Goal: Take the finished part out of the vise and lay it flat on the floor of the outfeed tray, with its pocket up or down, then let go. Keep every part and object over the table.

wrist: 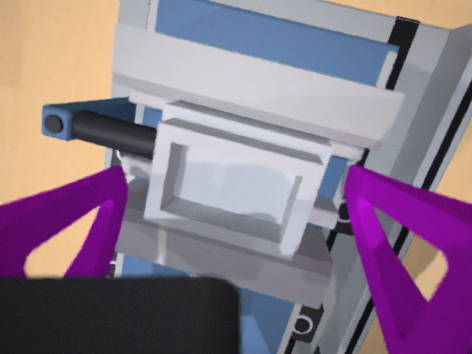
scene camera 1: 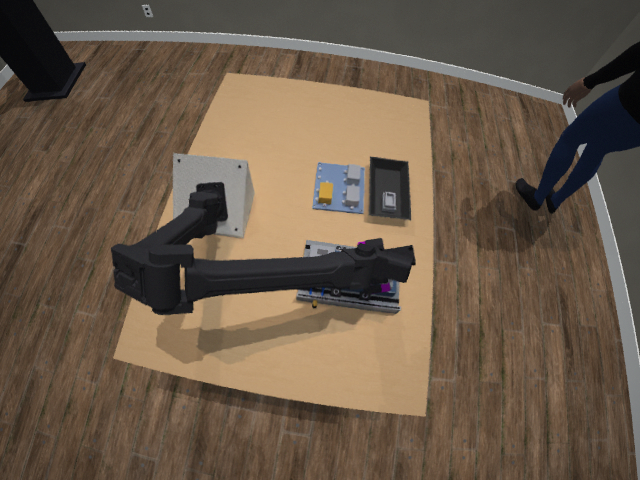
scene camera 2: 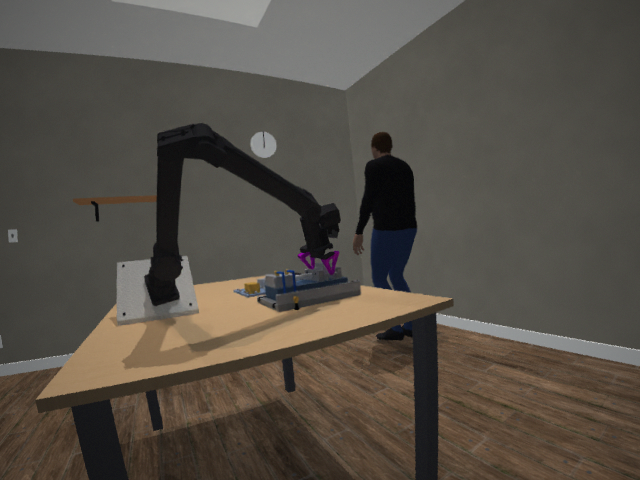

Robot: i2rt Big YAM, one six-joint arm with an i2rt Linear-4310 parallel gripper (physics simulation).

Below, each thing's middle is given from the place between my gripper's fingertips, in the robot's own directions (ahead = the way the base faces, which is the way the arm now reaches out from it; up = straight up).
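Measured from the black rod (wrist: pixel 91 127), my gripper is 10 mm below it, 10 mm short of it and 50 mm to the right of it. The blue vise (wrist: pixel 345 56) sits 40 mm below my hand, 60 mm behind it and 10 mm to the left of it. As for the blue plate (scene camera 1: pixel 334 173), I find it 80 mm below my hand, with 90 mm behind and 330 mm to the left as its other distances from that hand.
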